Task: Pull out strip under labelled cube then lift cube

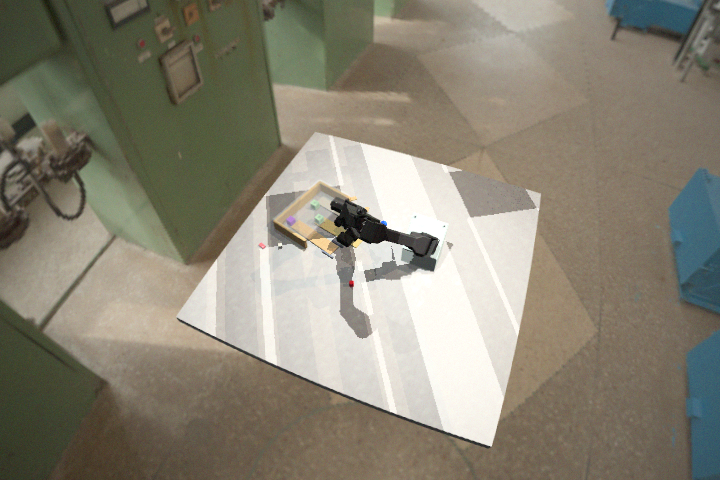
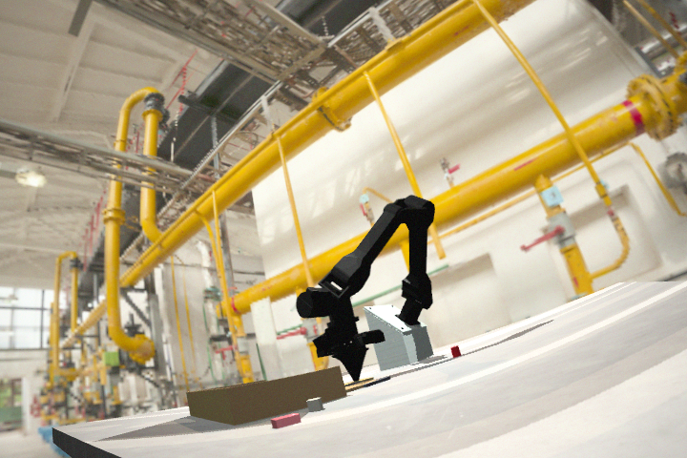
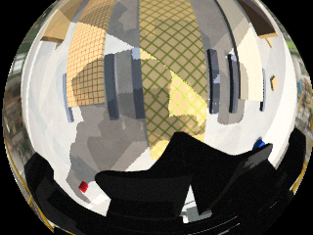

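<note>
My gripper tip is 9 cm short of the yellow strip and 1 cm to the left of it. Round my gripper tip: blue piece (7 cm behind, 14 cm to the right); tan strip (17 cm ahead, 6 cm to the left); red cube (9 cm behind, 21 cm to the left, 1 cm above).
</note>
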